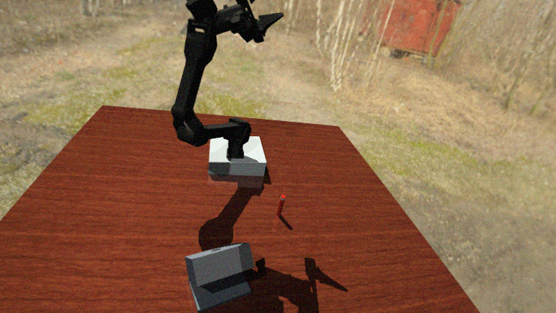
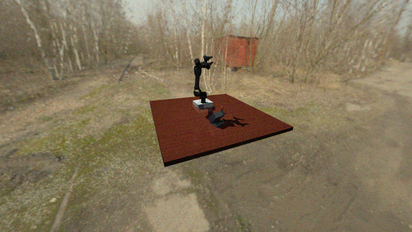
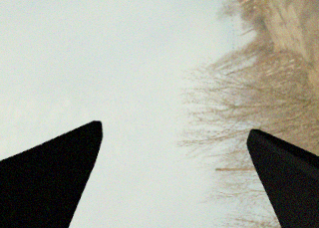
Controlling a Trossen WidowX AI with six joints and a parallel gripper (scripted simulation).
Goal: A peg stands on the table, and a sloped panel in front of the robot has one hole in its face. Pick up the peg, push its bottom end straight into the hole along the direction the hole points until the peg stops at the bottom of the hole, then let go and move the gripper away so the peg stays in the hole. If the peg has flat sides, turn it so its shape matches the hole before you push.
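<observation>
The red round peg lies 560 mm below my gripper tip, 130 mm ahead of it and 100 mm to the left of it. Round my gripper tip: grey sloped panel 540 mm below, 360 mm ahead, 90 mm to the right.
</observation>
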